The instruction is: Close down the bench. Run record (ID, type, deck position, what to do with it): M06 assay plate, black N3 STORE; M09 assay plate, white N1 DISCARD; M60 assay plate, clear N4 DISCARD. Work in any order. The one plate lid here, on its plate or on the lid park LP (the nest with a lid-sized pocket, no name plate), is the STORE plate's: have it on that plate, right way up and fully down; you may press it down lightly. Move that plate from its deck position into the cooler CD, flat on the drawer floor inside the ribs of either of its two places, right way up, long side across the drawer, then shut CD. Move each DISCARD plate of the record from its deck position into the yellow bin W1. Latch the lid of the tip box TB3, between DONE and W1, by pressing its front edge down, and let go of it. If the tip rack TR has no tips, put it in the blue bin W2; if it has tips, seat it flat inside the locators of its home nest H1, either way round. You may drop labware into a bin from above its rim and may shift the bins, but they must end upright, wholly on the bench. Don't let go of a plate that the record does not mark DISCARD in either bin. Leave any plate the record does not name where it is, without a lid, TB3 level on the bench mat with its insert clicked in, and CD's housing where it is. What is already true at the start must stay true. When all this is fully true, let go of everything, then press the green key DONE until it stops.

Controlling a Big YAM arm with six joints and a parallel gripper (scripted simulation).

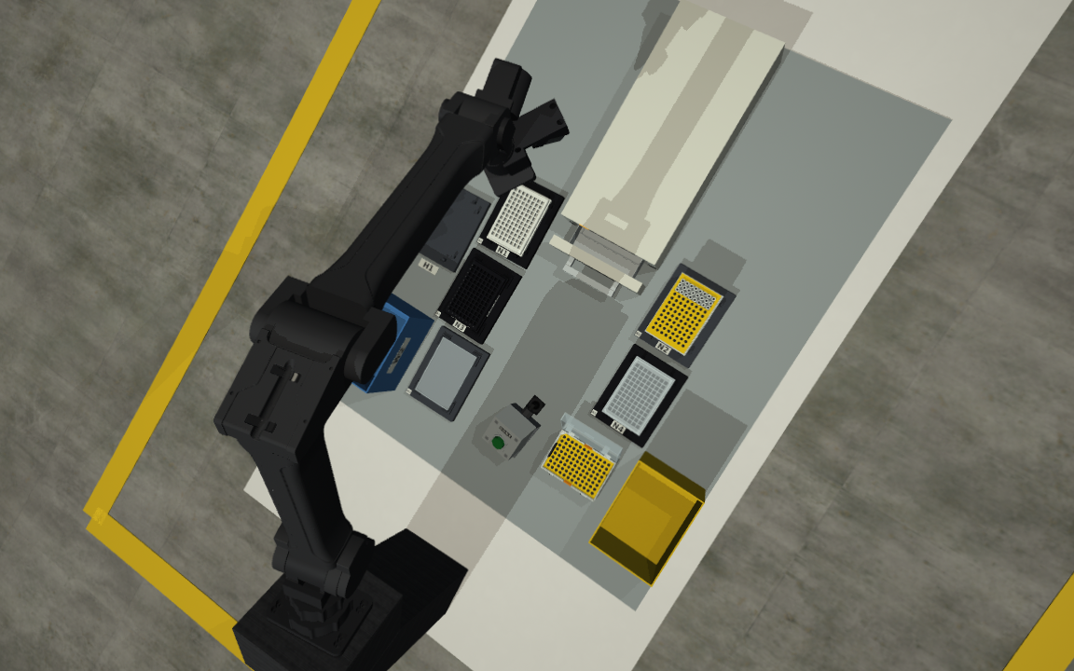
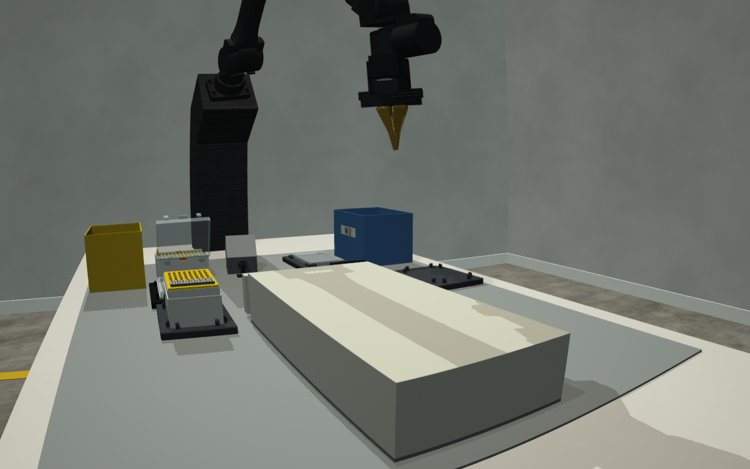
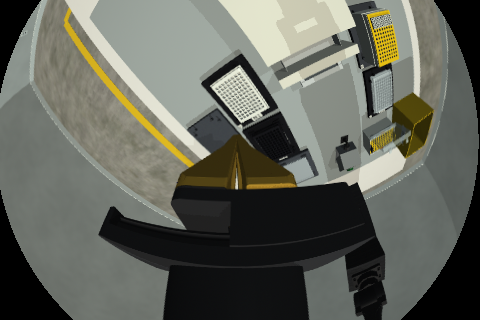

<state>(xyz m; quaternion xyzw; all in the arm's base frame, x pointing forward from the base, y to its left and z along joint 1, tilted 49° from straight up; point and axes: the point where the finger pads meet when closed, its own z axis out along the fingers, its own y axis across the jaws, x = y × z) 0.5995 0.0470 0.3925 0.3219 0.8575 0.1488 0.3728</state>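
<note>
My hand is 400 mm past the tip box lid, 240 mm to the left of it and 170 mm above it. The rest, counted from my hand: cooler drawer: 30 mm ahead, 160 mm to the right, 250 mm below; then white plate: 40 mm behind, 50 mm to the left, 250 mm below; then nest N1: 40 mm behind, 60 mm to the left, 270 mm below.
</note>
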